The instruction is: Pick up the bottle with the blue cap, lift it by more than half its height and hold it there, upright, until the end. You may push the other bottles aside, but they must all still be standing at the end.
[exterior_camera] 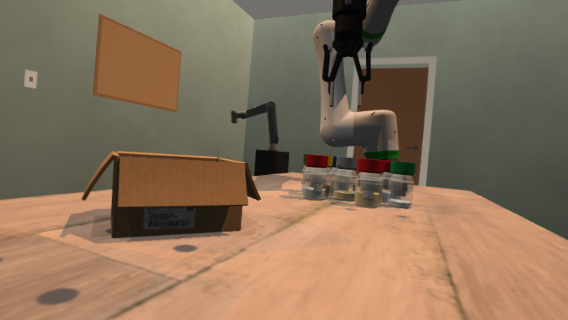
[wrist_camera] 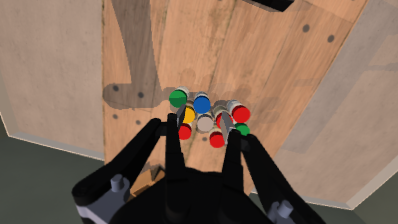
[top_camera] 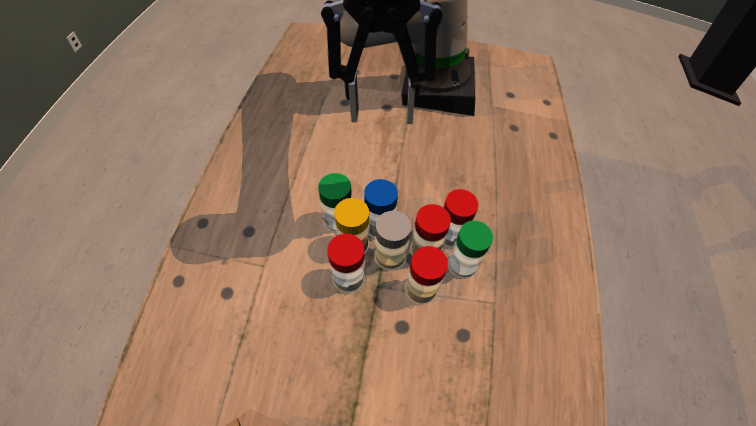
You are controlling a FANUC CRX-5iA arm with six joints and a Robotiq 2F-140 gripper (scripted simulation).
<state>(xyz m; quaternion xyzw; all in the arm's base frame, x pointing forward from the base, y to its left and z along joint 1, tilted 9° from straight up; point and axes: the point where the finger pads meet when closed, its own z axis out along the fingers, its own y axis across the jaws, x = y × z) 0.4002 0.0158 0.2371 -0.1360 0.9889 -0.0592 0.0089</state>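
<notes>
Now: the blue-capped bottle 22 cm below my hand, 2 cm ahead of it and 1 cm to the left of it. Round my hand: grey-capped bottle 22 cm below, 8 cm ahead, 5 cm to the left; yellow-capped bottle 22 cm below, 8 cm ahead, 2 cm to the right.
</notes>
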